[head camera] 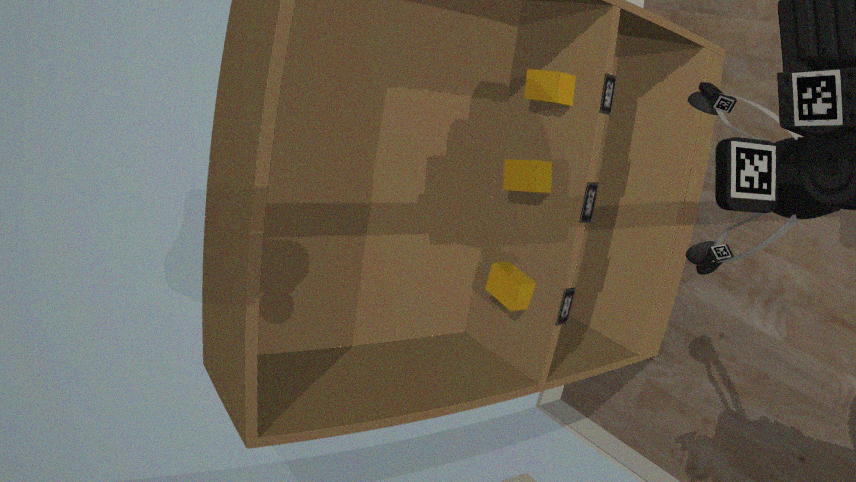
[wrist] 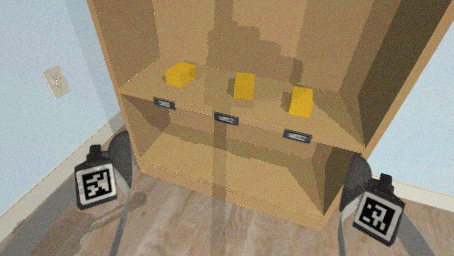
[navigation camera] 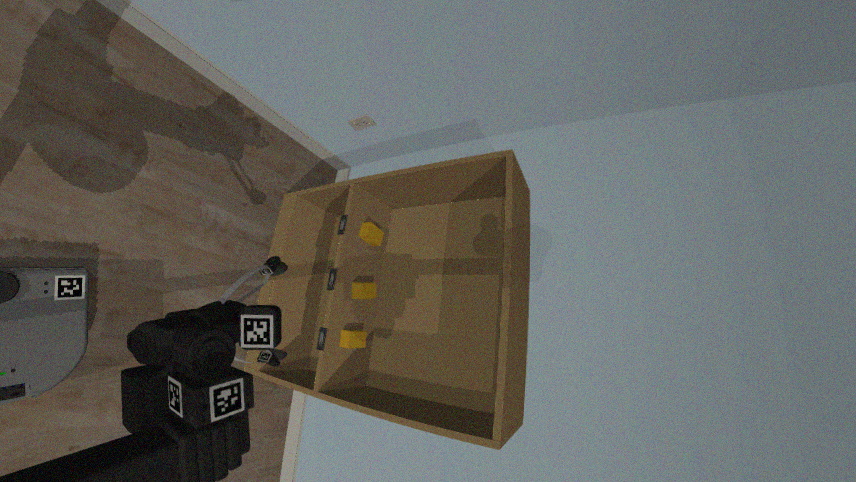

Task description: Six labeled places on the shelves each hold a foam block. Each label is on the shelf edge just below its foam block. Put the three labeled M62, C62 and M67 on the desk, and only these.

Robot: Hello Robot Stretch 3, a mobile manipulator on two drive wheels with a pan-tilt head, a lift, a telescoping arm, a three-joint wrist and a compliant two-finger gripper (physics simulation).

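Places are measured from the robot's base along level axes (x left, y down, z back), in millimetres.
Pixels of known places: gripper, between the fingertips: (head camera: 697, 177) (wrist: 236, 162).
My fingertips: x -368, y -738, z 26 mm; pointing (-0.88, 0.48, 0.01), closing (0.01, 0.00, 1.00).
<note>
Behind a point stands the place of what it marks.
Three yellow foam blocks stand on one shelf. The angled block (head camera: 510, 286) {x -940, y -497, z -177 mm} (navigation camera: 371, 234) {x -938, y -497, z -177 mm} (wrist: 180, 75) {x -920, y -497, z -171 mm} is above a label (head camera: 565, 305) {x -842, y -439, z -207 mm} (navigation camera: 342, 224) {x -842, y -436, z -210 mm} (wrist: 164, 103) {x -842, y -437, z -209 mm} too blurred to read. The middle block (head camera: 527, 176) {x -899, y -497, z 36 mm} (navigation camera: 364, 290) {x -897, y -497, z 35 mm} (wrist: 244, 86) {x -881, y -497, z 37 mm} is above a label (head camera: 588, 202) {x -791, y -439, z -9 mm} (navigation camera: 331, 279) {x -791, y -434, z -8 mm} (wrist: 226, 118) {x -791, y -438, z -8 mm} that looks like M62. The third block (head camera: 549, 87) {x -837, y -497, z 204 mm} (navigation camera: 353, 338) {x -834, y -497, z 201 mm} (wrist: 302, 102) {x -820, y -497, z 204 mm} is above a label (head camera: 607, 94) {x -741, y -439, z 191 mm} (navigation camera: 321, 338) {x -741, y -435, z 191 mm} (wrist: 297, 136) {x -740, y -437, z 193 mm} that looks like M32. My gripper (head camera: 705, 178) {x -368, y -738, z 26 mm} (navigation camera: 274, 311) {x -368, y -738, z 26 mm} (wrist: 236, 162) {x -368, y -738, z 26 mm} is open and empty, in front of the bookcase. The desk does not show.
The wooden bookcase (head camera: 226, 239) {x -931, y -1060, z -71 mm} (navigation camera: 516, 299) {x -867, y -1060, z 42 mm} (wrist: 125, 40) {x -970, y -581, z -356 mm} stands against the blue wall (head camera: 107, 239) {x -1118, y -1246, z -79 mm} (navigation camera: 658, 269) {x -1105, y -1460, z -29 mm}, with side panels at both ends of the shelf. My grey base (navigation camera: 53, 335) {x -100, y -160, z 117 mm} is at the left edge of the navigation view. A wall outlet (navigation camera: 362, 123) {x -980, y -402, z -677 mm} (wrist: 56, 81) {x -975, y -403, z -678 mm} is beside the bookcase.
</note>
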